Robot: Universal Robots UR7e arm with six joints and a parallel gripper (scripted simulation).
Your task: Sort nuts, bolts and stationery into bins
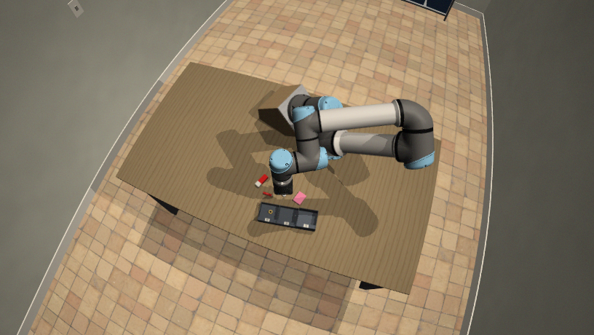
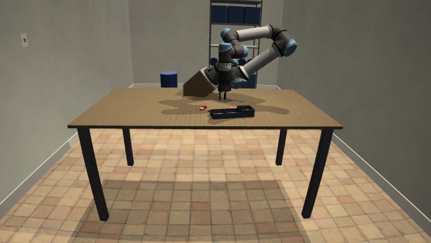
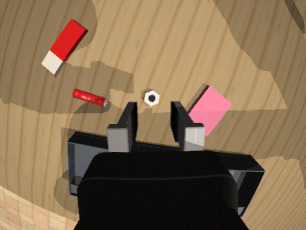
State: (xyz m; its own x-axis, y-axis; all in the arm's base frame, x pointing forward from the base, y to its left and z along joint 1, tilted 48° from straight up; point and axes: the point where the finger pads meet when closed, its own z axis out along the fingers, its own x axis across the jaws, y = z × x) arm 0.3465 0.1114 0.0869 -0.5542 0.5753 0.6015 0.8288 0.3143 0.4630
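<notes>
Right now the white nut is 80 mm below my hand. The rest, counted from my hand: pink flat block: 80 mm below, 70 mm to the left, 20 mm behind; red cylinder: 80 mm below, 60 mm to the right, 40 mm ahead; three joined bins: 80 mm ahead, 70 mm to the left, 70 mm below.
</notes>
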